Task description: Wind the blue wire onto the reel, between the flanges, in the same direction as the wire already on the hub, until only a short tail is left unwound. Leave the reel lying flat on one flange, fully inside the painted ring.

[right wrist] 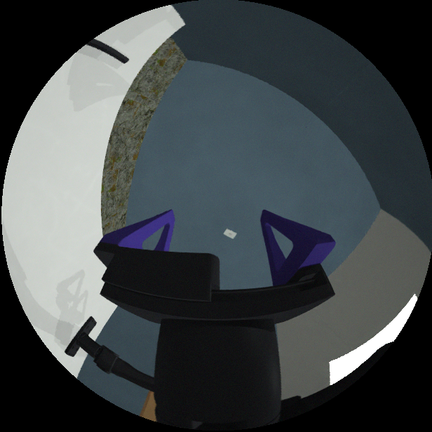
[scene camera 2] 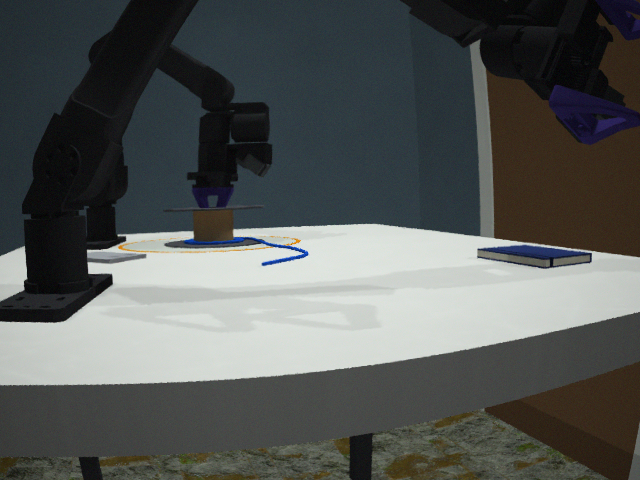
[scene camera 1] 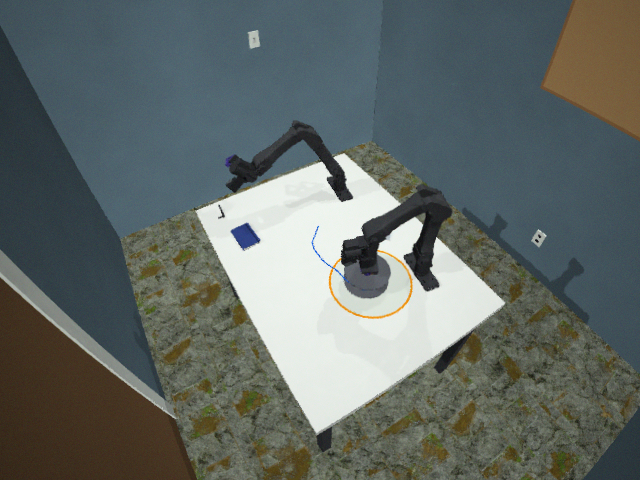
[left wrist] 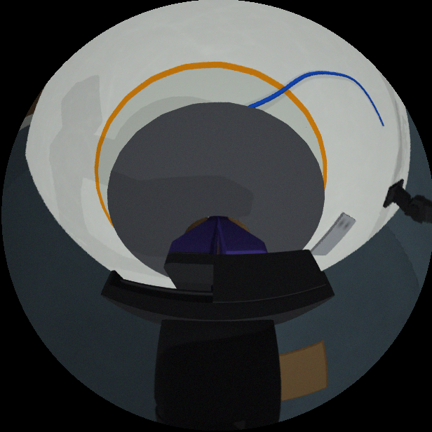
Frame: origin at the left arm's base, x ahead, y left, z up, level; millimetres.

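Seen in the pictures: left gripper, between the fingertips: (scene camera 2: pixel 212 228) (scene camera 1: pixel 366 275); left arm's base, origin of its link: (scene camera 2: pixel 101 245) (scene camera 1: pixel 420 271); right arm's base, origin of its link: (scene camera 2: pixel 59 299) (scene camera 1: pixel 339 188).
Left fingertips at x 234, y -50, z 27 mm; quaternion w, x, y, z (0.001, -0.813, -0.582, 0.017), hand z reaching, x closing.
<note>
Offsets run from my left fingertips to a thing's top centre. "spot": to the spot under its first point.
The reel {1 mm ahead, 1 mm left, 38 mm up} (scene camera 1: pixel 367 286) (scene camera 2: pixel 212 225) (left wrist: pixel 200 150) lies flat on its lower flange inside the orange painted ring (scene camera 1: pixel 373 317) (scene camera 2: pixel 298 240) (left wrist: pixel 210 64). Its hub is tan and its flanges are grey. The blue wire {spot: 134 mm ahead, 167 mm right, 22 mm down} (scene camera 1: pixel 321 257) (scene camera 2: pixel 306 253) (left wrist: pixel 320 73) is coiled low around the hub. Its loose length leaves between the flanges, crosses the ring and curves over the table. My left gripper (scene camera 2: pixel 212 204) (left wrist: pixel 217 215) points down at the hub's centre, at the upper flange. It is shut with nothing between its fingers; its tips are partly hidden. My right gripper (right wrist: pixel 217 214) is open and empty, high above the table's far left.
A blue book {413 mm ahead, 416 mm right, 15 mm down} (scene camera 1: pixel 245 236) (scene camera 2: pixel 535 255) lies to the left on the table in scene camera 1. A small black angled object {502 mm ahead, 631 mm right, 19 mm down} (scene camera 1: pixel 221 211) (right wrist: pixel 107 50) is near that table edge. A flat grey object {163 mm back, 219 mm right, 21 mm down} (scene camera 2: pixel 114 256) (left wrist: pixel 334 235) lies near the ring, between the arm bases.
</note>
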